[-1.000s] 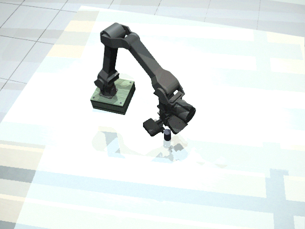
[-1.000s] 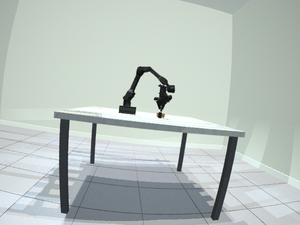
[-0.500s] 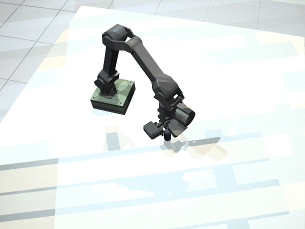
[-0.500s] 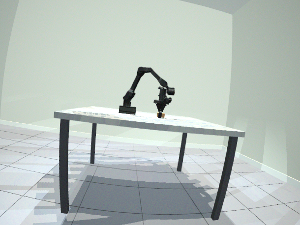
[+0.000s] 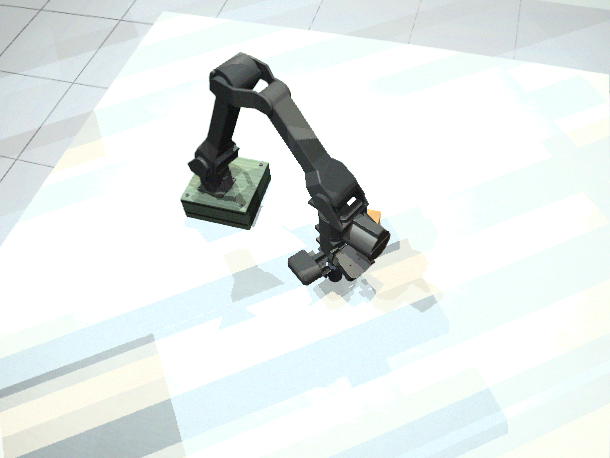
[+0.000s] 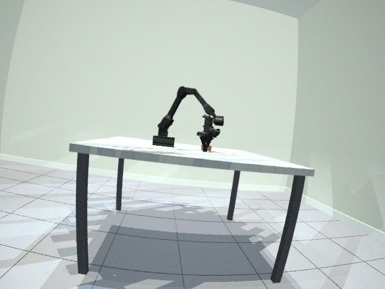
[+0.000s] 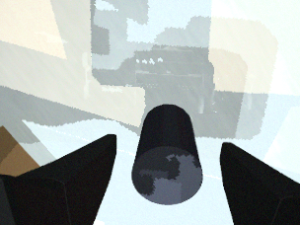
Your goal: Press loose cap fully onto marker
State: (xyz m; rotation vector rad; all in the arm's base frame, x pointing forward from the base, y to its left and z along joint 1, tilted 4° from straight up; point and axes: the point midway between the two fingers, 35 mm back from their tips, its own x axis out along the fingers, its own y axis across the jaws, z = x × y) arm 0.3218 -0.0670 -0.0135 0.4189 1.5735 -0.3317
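Right now the dark marker cap is right at my gripper tip.
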